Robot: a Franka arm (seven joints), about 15 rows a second.
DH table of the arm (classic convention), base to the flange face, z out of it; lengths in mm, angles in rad. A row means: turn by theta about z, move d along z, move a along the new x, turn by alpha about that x. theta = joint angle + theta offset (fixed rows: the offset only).
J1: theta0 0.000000; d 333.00; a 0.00; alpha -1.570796
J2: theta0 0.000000; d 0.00; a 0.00; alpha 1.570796
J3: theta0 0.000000; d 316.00; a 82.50; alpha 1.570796
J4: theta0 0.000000; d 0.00; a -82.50; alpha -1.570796
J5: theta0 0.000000; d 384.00; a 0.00; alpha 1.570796
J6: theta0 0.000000; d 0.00; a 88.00; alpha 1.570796
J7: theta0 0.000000; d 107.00; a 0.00; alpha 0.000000
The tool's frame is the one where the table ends.
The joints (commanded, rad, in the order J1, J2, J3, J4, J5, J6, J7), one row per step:
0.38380 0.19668 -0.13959 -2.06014 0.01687 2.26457 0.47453
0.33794 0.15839 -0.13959 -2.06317 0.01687 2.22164 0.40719
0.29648 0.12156 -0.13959 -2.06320 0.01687 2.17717 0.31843
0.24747 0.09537 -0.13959 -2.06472 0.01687 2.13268 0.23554
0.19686 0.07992 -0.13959 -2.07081 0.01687 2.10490 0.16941
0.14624 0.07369 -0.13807 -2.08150 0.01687 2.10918 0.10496
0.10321 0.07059 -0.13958 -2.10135 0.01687 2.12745 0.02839
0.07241 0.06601 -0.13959 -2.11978 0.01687 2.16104 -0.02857
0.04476 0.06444 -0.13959 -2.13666 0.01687 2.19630 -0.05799
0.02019 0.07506 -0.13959 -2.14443 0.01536 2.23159 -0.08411
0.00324 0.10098 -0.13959 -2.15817 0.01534 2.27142 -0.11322
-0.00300 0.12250 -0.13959 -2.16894 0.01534 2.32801 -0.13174
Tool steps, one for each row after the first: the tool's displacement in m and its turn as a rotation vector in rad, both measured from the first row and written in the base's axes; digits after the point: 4 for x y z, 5 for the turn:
0.0000 -0.0273 0.0168 0.00323 0.00974 0.02092
-0.0016 -0.0518 0.0337 0.00721 0.01918 0.06796
-0.0043 -0.0803 0.0439 0.01027 0.03988 0.10171
-0.0072 -0.1091 0.0474 0.01413 0.05853 0.11714
-0.0088 -0.1365 0.0463 0.01753 0.05855 0.13240
-0.0123 -0.1612 0.0407 0.02000 0.05672 0.16419
-0.0145 -0.1782 0.0378 0.01883 0.03689 0.19019
-0.0165 -0.1935 0.0341 0.01557 0.01707 0.19179
-0.0158 -0.2072 0.0280 0.00903 0.00097 0.19413
-0.0159 -0.2166 0.0113 0.00467 0.00159 0.20613
-0.0133 -0.2205 0.0000 -0.00510 -0.02118 0.21849

